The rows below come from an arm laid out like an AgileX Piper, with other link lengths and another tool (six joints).
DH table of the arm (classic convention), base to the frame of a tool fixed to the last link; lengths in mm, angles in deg. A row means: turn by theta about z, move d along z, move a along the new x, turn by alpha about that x. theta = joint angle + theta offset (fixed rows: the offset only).
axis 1: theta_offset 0  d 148.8  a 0  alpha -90
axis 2: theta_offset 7.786  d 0  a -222.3  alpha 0
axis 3: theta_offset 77.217  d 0  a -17.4  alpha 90
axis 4: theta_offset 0  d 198.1  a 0  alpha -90
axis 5: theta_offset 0  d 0  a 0  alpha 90
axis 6: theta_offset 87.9  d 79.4  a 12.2  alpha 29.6
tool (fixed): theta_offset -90  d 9.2  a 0  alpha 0
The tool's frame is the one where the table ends.
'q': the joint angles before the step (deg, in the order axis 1, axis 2, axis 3, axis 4, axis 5, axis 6). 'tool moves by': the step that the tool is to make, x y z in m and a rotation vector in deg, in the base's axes. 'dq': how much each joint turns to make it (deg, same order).
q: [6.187 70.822 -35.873 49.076 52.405 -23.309]
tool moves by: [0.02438 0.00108 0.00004 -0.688 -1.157 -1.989]
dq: [-0.002 5.844 -4.949 0.396 -2.896 -0.140]
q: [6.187 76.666 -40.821 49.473 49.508 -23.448]
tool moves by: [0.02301 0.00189 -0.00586 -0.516 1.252 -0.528]
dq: [-0.001 6.941 -5.021 0.000 -0.894 -0.066]
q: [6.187 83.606 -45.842 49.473 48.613 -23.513]
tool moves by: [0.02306 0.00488 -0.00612 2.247 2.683 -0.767]
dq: [-0.001 7.293 -5.490 2.524 0.983 0.000]
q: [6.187 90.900 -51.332 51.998 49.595 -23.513]
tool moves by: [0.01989 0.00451 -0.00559 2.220 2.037 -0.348]
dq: [-0.001 6.145 -5.194 2.185 1.388 0.002]
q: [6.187 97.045 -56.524 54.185 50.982 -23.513]
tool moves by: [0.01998 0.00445 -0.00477 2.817 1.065 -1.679]
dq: [0.000 5.424 -4.902 3.346 0.415 0.001]
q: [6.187 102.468 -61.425 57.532 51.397 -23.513]
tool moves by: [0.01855 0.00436 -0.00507 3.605 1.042 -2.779]
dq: [0.000 4.858 -4.184 4.624 -0.051 0.000]
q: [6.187 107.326 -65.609 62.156 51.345 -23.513]
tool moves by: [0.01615 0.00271 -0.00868 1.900 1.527 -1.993]
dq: [0.000 4.758 -4.024 2.299 -0.054 0.865]
